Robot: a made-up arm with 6 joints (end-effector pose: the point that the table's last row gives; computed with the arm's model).
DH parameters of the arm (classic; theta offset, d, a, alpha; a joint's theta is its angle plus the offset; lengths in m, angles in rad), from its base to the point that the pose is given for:
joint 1: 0 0.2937 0 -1.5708
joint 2: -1.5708 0 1.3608 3.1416
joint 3: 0 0 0 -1.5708
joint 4: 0 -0.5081 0 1.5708
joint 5: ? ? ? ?
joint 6: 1.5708 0 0 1.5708
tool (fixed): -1.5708 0 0 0
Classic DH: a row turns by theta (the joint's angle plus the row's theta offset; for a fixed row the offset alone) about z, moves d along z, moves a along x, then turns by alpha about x.
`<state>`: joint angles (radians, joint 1 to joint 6).
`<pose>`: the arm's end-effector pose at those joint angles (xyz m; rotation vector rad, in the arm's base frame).
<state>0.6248 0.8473 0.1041 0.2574 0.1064 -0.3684</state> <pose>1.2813 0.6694 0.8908 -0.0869 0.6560 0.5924</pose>
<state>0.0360 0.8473 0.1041 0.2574 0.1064 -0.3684</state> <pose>1.4373 -0.1549 0.8908 0.1056 0.6431 0.0248</pose>
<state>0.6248 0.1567 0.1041 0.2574 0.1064 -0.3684</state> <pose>0.7069 0.2552 1.6654 0.1234 -0.0123 0.6538</pose>
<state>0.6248 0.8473 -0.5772 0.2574 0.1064 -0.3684</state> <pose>1.0518 0.5038 0.6998 -0.3017 1.3074 0.4783</pose>
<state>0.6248 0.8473 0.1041 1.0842 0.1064 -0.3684</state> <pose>1.2927 0.8091 0.9898 -0.8405 0.4121 0.9125</pose>
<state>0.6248 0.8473 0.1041 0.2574 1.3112 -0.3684</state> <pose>1.2813 0.6694 0.8908 0.3821 -0.4361 0.9311</pose>
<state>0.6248 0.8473 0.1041 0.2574 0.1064 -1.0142</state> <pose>1.2813 0.6694 0.8908 0.5160 0.8197 0.3577</pose>
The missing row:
joint 5: 0 0.2136 0 -1.5708
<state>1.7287 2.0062 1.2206 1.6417 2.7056 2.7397</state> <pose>-0.2891 1.7197 -0.4890 0.9686 -1.9952 -0.2674</pose>
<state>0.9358 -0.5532 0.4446 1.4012 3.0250 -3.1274</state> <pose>-0.3366 -0.5177 1.9926 1.6771 -1.0474 -2.4119</pose>
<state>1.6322 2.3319 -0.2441 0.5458 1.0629 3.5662</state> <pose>0.1444 0.6258 -1.0108 0.4646 1.8950 -0.8383</pose>
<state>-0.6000 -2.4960 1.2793 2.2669 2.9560 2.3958</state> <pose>-0.8562 0.7517 -1.2262 -0.3888 -0.6830 -0.4793</pose>
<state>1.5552 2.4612 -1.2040 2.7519 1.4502 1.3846</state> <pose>-0.1917 0.3785 -0.5803 1.7001 0.7683 2.4018</pose>
